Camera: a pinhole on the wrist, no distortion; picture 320 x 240 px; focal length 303.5 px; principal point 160.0 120.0 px. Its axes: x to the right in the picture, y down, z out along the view. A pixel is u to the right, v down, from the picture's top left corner.
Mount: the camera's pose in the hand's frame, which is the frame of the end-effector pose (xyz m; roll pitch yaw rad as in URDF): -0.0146 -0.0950 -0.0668 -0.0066 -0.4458 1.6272
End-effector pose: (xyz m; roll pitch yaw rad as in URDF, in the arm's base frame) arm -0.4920 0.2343 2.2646 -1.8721 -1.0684 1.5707
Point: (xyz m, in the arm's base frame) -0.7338 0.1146 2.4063
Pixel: 132.4 40.2
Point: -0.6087 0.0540 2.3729
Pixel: 17.6 90.9
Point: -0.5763 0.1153 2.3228
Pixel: 148.5 105.3
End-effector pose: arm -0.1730 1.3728 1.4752 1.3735 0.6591 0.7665
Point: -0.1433 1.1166 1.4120
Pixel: 193.0 208.2
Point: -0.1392 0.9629 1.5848
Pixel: outside the picture
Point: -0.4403 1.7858 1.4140
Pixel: behind the camera
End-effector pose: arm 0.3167 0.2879 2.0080 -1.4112 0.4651 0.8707
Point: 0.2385 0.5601 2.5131
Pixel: 54.4 173.2
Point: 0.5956 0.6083 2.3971
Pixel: outside the picture
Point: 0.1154 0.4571 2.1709
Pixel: 301.1 174.5
